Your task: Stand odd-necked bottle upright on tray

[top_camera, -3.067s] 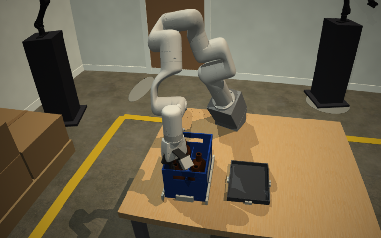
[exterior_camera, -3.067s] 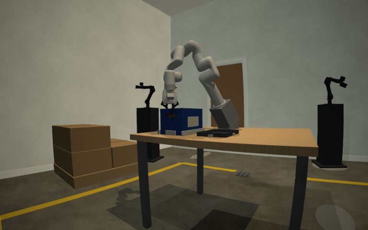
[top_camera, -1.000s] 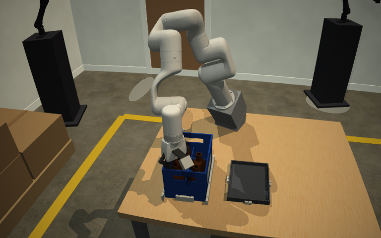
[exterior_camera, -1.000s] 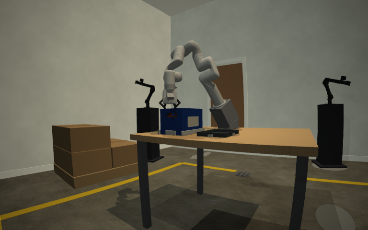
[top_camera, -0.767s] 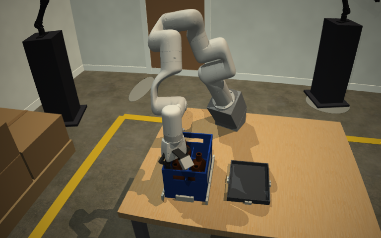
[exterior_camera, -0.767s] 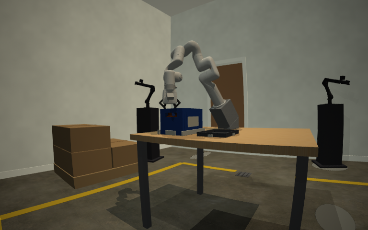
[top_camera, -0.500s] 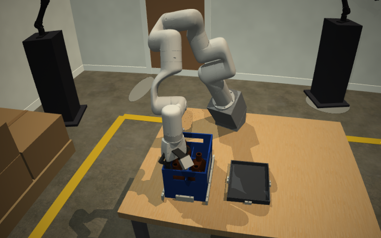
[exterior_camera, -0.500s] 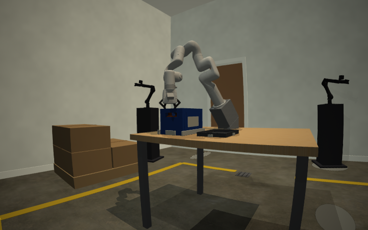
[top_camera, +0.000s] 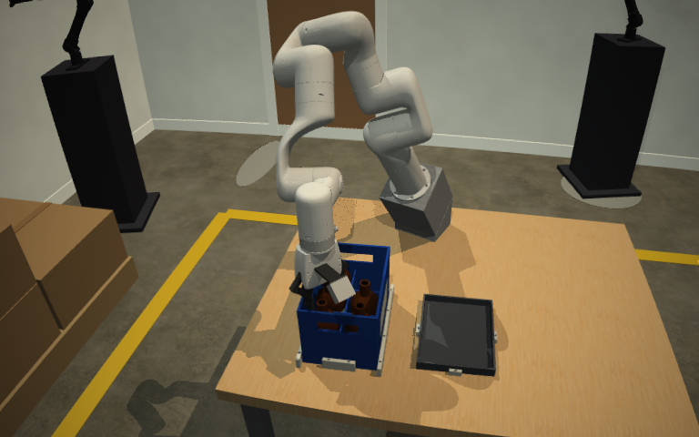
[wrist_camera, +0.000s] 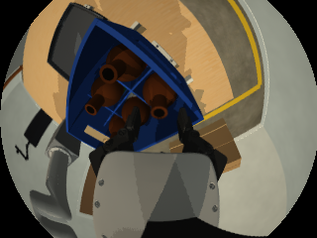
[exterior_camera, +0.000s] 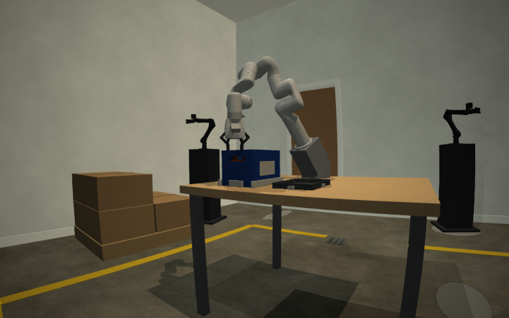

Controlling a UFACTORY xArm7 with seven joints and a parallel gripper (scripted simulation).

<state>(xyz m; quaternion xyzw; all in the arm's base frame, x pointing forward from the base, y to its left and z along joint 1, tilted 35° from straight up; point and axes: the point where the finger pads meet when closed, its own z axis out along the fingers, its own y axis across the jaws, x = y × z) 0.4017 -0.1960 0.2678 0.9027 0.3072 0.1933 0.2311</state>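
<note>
The blue crate is 7 cm behind my hand, 6 cm to the left of it and 10 cm below it. The rest, counted from my hand: brown bottle 17 cm behind, 4 cm to the left, 10 cm below; then glass bottle 8 cm behind, 2 cm to the left, 10 cm below; then dark tray 2 cm behind, 34 cm to the left, 17 cm below.
</note>
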